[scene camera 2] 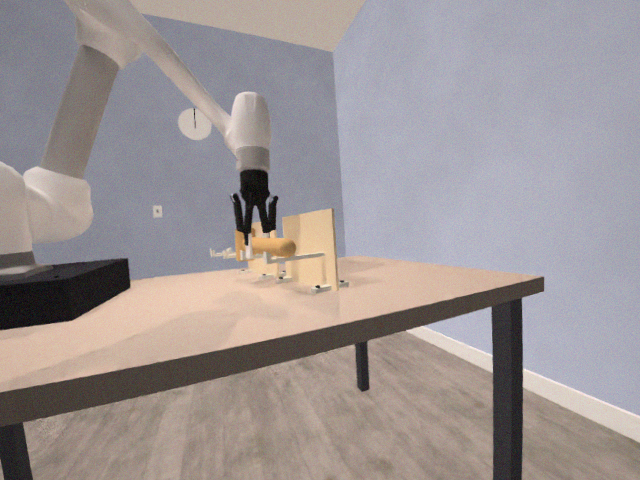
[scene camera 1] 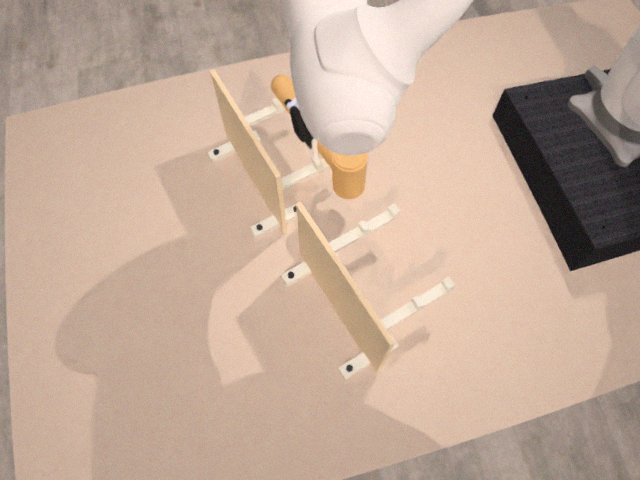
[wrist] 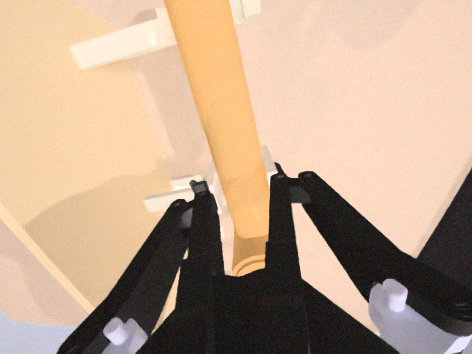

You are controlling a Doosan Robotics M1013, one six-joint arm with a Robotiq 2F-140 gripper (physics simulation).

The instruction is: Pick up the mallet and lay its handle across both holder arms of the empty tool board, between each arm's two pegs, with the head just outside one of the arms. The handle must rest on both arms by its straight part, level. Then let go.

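The orange mallet (scene camera 1: 348,178) (scene camera 2: 278,246) (wrist: 220,90) lies about level across the two cream arms of a tan tool board (scene camera 1: 248,149) (scene camera 2: 310,245) (wrist: 75,125). In the wrist view, its handle crosses the upper arm (wrist: 115,45) between that arm's two pegs. At the lower arm (wrist: 167,201), the fingers partly hide the crossing. The head is just outside this arm, on the side of the second board. Whether the handle touches both arms, or hangs slightly above them, I cannot tell. My gripper (scene camera 1: 317,150) (scene camera 2: 257,245) (wrist: 242,163) is shut on the handle near the head.
A second tan board (scene camera 1: 341,289) with two cream arms (scene camera 1: 361,230) (scene camera 1: 416,304) stands close beside the first and holds no tool. The robot's black base (scene camera 1: 563,170) (scene camera 2: 67,294) stands on the table (scene camera 1: 129,413) (scene camera 2: 170,320), on the boards' arm side.
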